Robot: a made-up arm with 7 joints.
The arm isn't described. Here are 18 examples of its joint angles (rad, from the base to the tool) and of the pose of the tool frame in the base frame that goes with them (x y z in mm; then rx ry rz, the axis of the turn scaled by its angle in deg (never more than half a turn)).
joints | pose
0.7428 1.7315 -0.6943 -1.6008 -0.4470 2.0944 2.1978 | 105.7 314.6 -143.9 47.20 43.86 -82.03
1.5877 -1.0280 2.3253 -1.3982 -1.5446 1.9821 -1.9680 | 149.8 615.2 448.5 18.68 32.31 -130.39
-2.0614 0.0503 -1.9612 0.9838 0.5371 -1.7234 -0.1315 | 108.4 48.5 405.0 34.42 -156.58 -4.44
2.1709 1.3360 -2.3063 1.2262 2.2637 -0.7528 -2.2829 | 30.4 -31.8 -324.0 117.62 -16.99 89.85
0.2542 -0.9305 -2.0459 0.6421 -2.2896 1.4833 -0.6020 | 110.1 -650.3 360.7 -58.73 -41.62 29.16
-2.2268 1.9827 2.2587 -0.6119 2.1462 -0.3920 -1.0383 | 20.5 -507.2 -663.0 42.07 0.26 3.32
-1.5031 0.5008 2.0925 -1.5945 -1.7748 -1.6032 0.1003 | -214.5 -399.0 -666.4 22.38 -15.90 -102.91
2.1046 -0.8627 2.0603 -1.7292 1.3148 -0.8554 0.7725 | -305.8 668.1 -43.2 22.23 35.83 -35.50
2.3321 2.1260 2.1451 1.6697 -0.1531 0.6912 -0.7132 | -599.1 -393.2 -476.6 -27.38 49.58 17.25
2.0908 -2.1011 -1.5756 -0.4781 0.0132 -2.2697 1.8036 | -227.0 224.3 275.7 -15.95 119.82 -86.41
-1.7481 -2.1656 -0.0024 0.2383 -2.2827 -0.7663 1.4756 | 151.5 -231.4 -281.2 25.07 -5.05 -132.94
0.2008 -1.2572 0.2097 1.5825 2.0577 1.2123 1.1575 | 810.3 -7.8 -44.9 -76.98 -18.78 127.50
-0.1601 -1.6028 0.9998 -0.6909 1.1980 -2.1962 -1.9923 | 445.8 -43.7 371.9 -30.29 -92.94 98.76
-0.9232 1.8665 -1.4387 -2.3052 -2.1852 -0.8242 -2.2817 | -35.5 88.5 -357.2 1.78 58.00 75.65
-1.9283 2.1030 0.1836 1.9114 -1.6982 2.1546 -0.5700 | -35.8 -558.5 428.1 -112.60 31.55 16.61
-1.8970 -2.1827 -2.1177 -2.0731 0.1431 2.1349 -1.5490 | 369.1 205.0 261.9 109.91 -21.80 -24.42
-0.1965 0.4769 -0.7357 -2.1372 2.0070 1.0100 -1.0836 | 100.9 -27.1 322.8 -77.63 -84.65 92.82
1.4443 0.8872 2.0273 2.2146 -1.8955 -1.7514 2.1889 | 125.6 558.6 -325.3 40.79 50.07 24.83
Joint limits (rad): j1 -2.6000..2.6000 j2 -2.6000..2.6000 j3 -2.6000..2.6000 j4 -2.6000..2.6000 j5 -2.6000..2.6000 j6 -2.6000..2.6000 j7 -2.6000..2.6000
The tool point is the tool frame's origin. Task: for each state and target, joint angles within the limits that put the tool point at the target. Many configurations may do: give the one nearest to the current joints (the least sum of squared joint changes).
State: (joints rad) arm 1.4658 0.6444 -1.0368 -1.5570 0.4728 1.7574 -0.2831
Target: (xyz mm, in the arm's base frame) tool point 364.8 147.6 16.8
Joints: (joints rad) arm 1.5809 1.2927 -1.1424 -1.5120 0.5918 2.0062 -0.5290
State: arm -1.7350 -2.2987 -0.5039 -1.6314 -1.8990 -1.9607 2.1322
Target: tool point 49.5 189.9 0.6
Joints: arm -1.8832 -2.3386 -1.1703 -1.7027 -2.1490 -1.9757 2.2620
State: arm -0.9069 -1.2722 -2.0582 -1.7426 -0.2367 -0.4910 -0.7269
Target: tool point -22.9 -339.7 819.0
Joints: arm -0.8710 -1.2785 -2.2709 -1.7856 -0.0345 -0.4484 -0.6361
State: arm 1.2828 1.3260 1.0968 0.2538 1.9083 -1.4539 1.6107
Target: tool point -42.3 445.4 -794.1
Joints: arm 1.3193 1.1362 1.5246 0.4324 1.5701 -1.5889 1.4895
